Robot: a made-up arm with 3 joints. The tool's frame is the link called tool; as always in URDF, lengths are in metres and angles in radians.
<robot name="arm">
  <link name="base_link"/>
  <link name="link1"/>
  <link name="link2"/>
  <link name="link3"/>
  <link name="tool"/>
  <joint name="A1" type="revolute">
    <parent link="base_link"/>
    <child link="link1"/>
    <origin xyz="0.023 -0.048 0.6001" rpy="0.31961 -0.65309 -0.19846"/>
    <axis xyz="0 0 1"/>
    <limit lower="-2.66" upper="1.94"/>
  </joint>
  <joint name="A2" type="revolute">
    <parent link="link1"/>
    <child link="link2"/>
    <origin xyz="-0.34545 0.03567 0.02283" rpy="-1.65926 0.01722 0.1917"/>
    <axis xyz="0 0 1"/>
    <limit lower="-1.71" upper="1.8"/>
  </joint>
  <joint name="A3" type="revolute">
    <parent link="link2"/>
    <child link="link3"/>
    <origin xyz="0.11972 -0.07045 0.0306" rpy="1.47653 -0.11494 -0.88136"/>
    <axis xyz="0 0 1"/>
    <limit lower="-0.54" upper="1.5"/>
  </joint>
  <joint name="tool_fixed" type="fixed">
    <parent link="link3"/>
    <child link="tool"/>
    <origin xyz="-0.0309 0.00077 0.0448" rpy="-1.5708 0 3.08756"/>
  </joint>
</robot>
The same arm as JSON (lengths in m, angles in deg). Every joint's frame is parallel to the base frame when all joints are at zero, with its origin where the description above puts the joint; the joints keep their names.
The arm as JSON. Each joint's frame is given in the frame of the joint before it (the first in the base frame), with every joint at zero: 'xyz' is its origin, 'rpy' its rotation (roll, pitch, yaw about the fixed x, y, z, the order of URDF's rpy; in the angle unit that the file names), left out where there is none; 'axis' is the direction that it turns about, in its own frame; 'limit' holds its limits. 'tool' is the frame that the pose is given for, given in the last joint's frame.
{
  "units": {
    "length": "m",
    "angle": "deg"
  },
  "joints": [
    {
      "name": "A1",
      "type": "revolute",
      "origin": {
        "xyz": [
          0.023,
          -0.048,
          0.6001
        ]
      },
      "axis": [
        -0.627492,
        -0.194298,
        0.753991
      ],
      "limit": {
        "lower": -152.41,
        "upper": 111.15
      }
    },
    {
      "name": "A2",
      "type": "revolute",
      "origin": {
        "xyz": [
          -0.2833,
          0.0842,
          -0.1838
        ]
      },
      "axis": [
        -0.093504,
        0.993742,
        0.061103
      ],
      "limit": {
        "lower": -97.98,
        "upper": 103.13
      }
    },
    {
      "name": "A3",
      "type": "revolute",
      "origin": {
        "xyz": [
          0.0459,
          0.027,
          0.1319
        ]
      },
      "axis": [
        -1.0,
        0.0,
        0.0
      ],
      "limit": {
        "lower": -30.94,
        "upper": 85.94
      }
    }
  ],
  "tool": {
    "origin": {
      "xyz": [
        -0.0448,
        -0.0009,
        -0.0309
      ],
      "rpy": [
        90.0,
        90.0,
        0.0
      ]
    }
  }
}

